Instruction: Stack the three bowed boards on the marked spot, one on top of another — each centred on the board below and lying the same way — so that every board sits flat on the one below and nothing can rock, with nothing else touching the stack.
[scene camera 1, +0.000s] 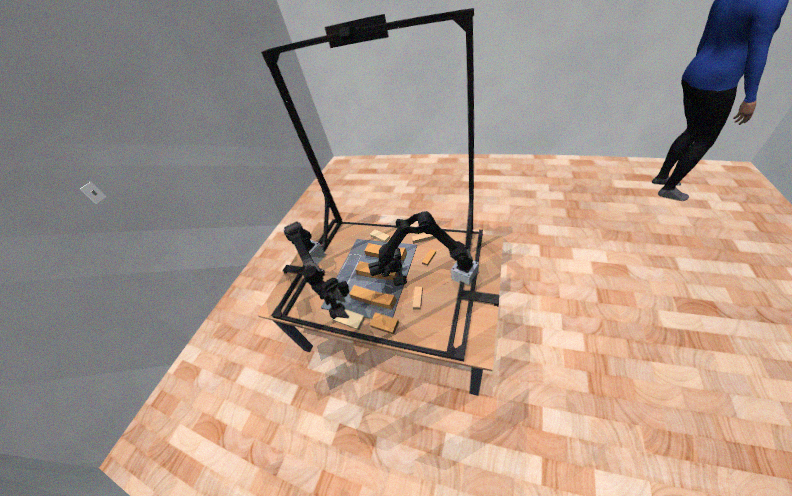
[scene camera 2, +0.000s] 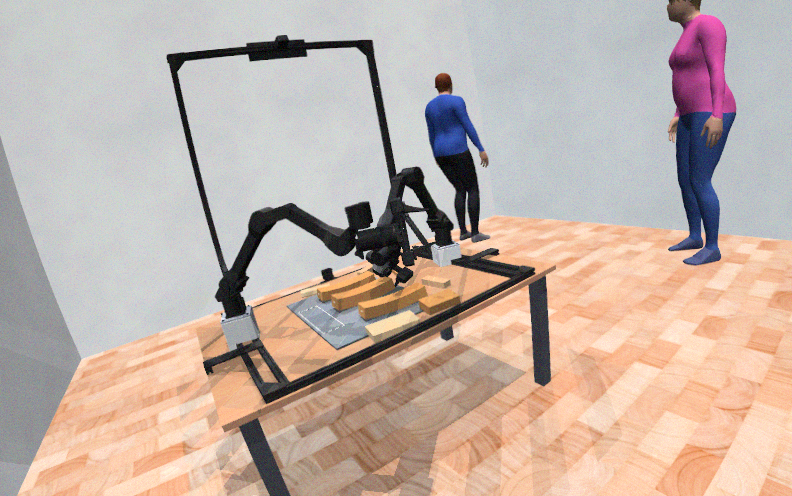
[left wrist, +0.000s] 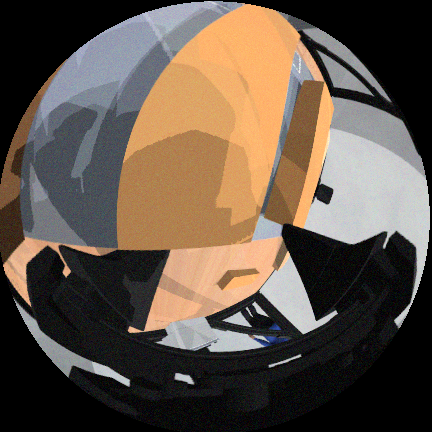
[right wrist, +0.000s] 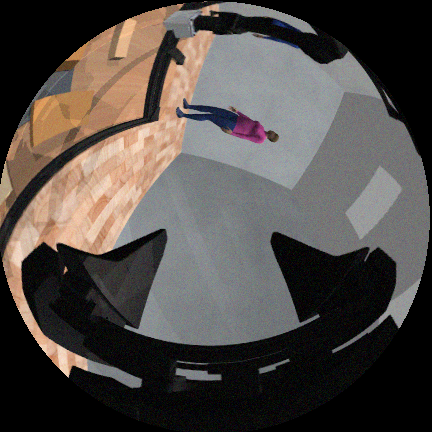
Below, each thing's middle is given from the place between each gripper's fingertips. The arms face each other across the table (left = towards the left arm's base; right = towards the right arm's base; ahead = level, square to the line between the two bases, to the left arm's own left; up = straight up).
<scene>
The grey mat (scene camera 2: 340, 328) lies 370 mm behind my right hand, 110 mm to the right of it and 310 mm below it.
Now: left hand 5 cm short of the grey mat, 16 cm to the left of it and 4 cm above it.
</scene>
